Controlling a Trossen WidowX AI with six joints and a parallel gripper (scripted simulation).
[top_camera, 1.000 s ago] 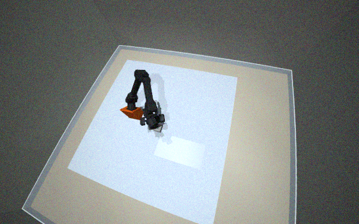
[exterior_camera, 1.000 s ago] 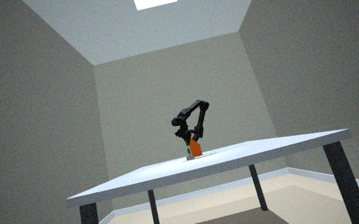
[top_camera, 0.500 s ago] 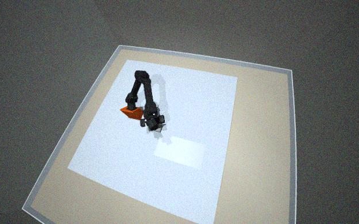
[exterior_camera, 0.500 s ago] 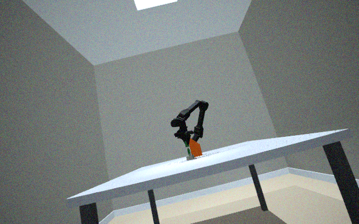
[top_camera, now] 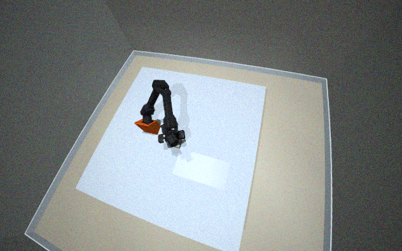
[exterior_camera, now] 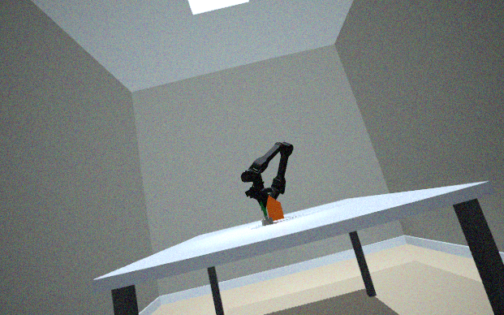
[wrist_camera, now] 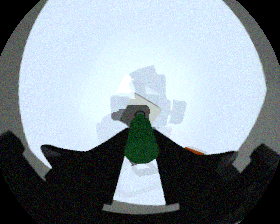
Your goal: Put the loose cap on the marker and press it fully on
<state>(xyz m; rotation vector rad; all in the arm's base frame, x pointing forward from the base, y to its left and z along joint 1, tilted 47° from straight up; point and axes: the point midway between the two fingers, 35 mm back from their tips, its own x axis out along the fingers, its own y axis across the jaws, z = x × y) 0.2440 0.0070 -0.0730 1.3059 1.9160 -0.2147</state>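
The holder block is 8 cm below my gripper tip. Also, from my gripper tip: green cap (1 cm above).
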